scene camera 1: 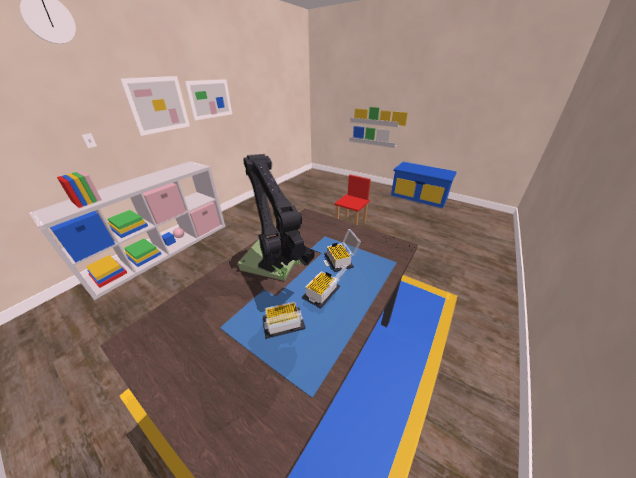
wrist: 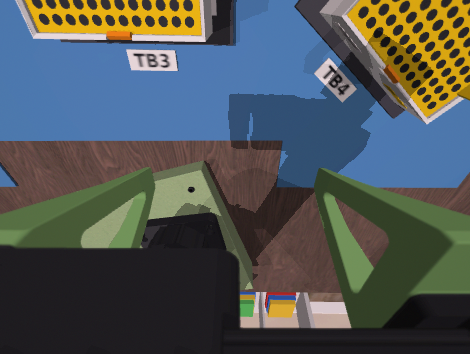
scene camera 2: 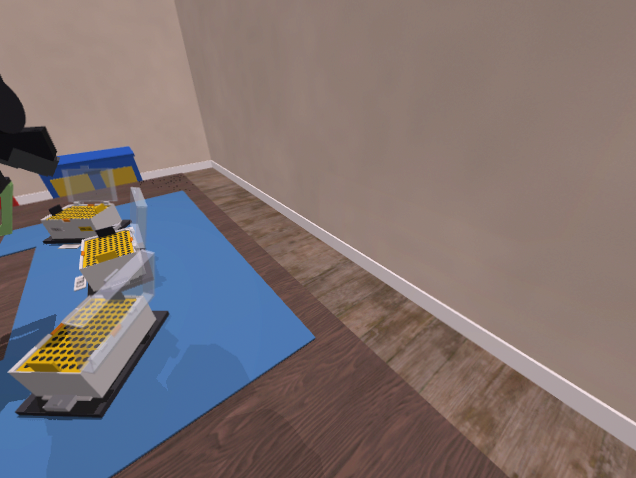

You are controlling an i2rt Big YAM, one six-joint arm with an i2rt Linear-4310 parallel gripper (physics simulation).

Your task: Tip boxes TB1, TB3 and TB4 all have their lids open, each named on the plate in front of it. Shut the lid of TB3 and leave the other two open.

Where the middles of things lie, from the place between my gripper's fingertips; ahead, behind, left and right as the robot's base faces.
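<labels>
Nameplate (wrist: 151,60): 50 mm ahead of my hand, 70 mm to the left of it and 140 mm below it.
</labels>
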